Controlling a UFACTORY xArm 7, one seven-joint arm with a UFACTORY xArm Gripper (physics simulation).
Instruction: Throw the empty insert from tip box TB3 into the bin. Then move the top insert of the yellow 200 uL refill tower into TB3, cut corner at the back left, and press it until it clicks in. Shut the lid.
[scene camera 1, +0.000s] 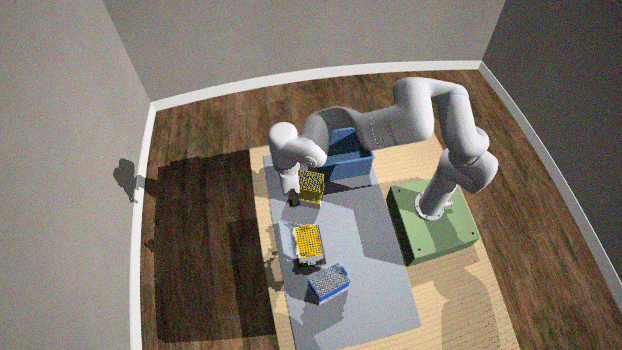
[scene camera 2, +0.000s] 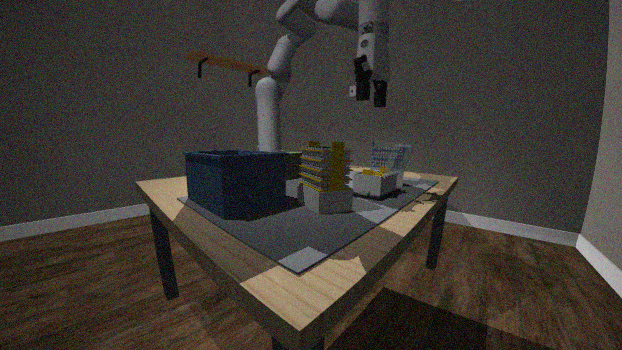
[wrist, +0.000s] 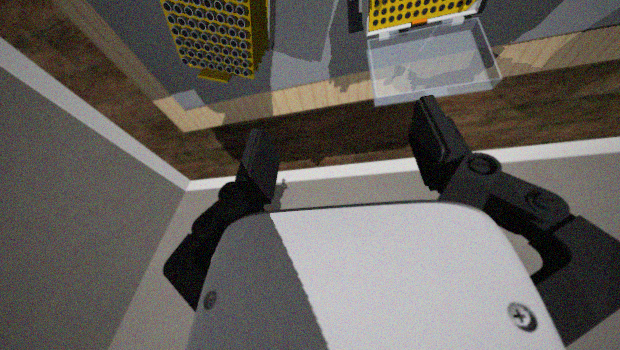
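Observation:
The yellow refill tower (scene camera 1: 311, 187) (scene camera 2: 325, 167) (wrist: 215, 35) stands upright on its white base, its top insert full of tips. Tip box TB3 (scene camera 1: 313, 261) (scene camera 2: 372, 186) stands beside it with its clear lid (scene camera 1: 286, 240) (wrist: 430, 65) open. The yellow insert (scene camera 1: 308, 241) (wrist: 425, 11) lies in the box, showing dark holes in the wrist view. The blue bin (scene camera 1: 352, 166) (scene camera 2: 235, 180) stands near the tower, partly hidden by the arm in scene camera 1. My gripper (scene camera 1: 293, 200) (scene camera 2: 371, 101) (wrist: 336, 131) is open and empty, high above the table.
A blue rack of tips (scene camera 1: 330, 282) stands on the grey mat (scene camera 1: 380, 300) (scene camera 2: 250, 235) on the other side of TB3. The arm is mounted on a green block (scene camera 1: 455, 237) on the wooden table (scene camera 2: 300, 305). An orange shelf (scene camera 2: 225, 62) hangs on the wall.

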